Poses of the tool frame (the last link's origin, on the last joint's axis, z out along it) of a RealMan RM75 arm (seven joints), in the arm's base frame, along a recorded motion.
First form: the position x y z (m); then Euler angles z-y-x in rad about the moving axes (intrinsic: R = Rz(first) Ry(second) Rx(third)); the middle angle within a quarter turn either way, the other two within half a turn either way.
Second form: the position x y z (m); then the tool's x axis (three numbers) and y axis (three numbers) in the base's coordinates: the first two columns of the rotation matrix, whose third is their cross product. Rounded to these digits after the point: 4 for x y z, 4 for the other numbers.
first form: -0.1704 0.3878 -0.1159 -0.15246 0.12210 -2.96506
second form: -0.1704 0.3878 -0.1159 0.9810 -0.1507 -0.1218 -0.1707 -0.9698 -0.1743
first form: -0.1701 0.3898 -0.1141 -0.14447 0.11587 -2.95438
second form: -0.1701 0.3898 -0.1141 0.9829 -0.1430 -0.1156 -0.1627 -0.9692 -0.1849
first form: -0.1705 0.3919 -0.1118 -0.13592 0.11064 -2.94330
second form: -0.1705 0.3919 -0.1118 0.9847 -0.1347 -0.1104 -0.1544 -0.9684 -0.1958
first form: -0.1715 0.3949 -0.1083 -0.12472 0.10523 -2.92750
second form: -0.1715 0.3949 -0.1083 0.9867 -0.1237 -0.1050 -0.1437 -0.9668 -0.2113
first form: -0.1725 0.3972 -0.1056 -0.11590 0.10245 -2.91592
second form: -0.1725 0.3972 -0.1056 0.9881 -0.1150 -0.1023 -0.1354 -0.9655 -0.2226
